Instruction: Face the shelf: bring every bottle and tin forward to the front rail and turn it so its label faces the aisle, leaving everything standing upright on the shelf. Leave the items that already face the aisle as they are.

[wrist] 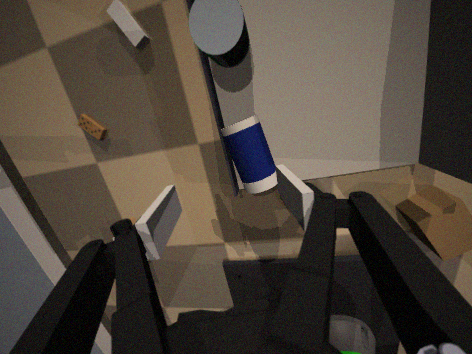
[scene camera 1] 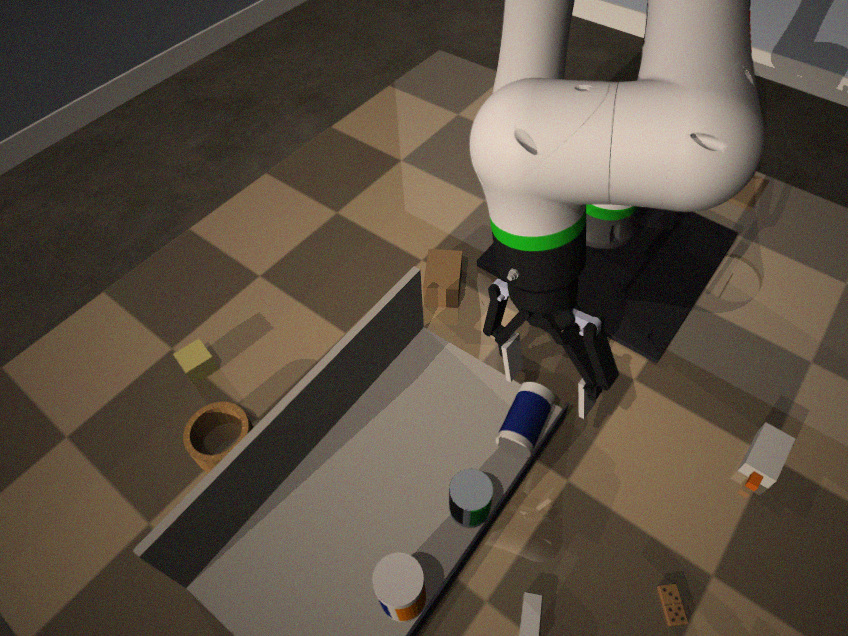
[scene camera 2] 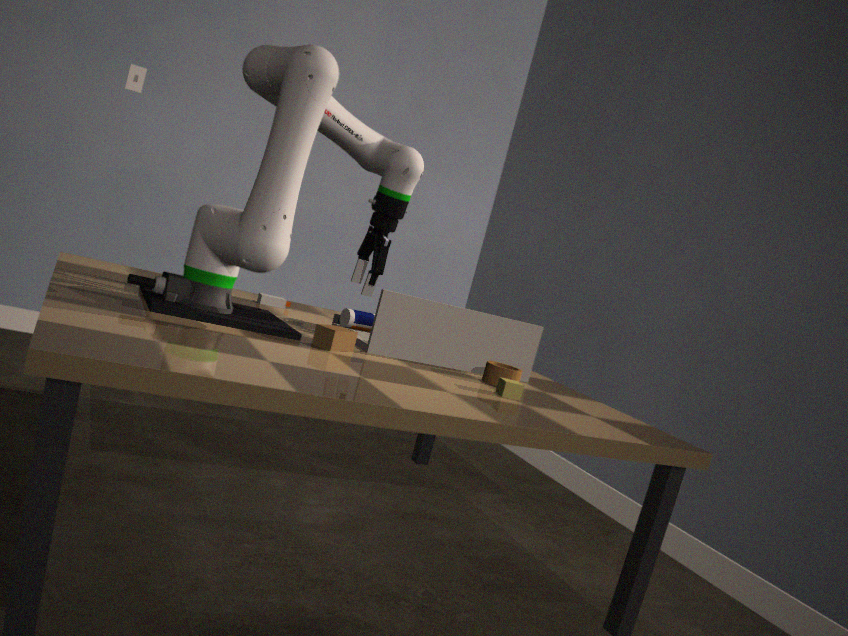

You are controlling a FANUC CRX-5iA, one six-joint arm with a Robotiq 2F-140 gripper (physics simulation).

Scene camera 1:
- my gripper: 549, 390
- yellow block: 196, 361, on the table
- cardboard box: 441, 288, on the table
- shelf back wall: 192, 534
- grey shelf tray: 378, 482
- shelf front rail: 437, 597
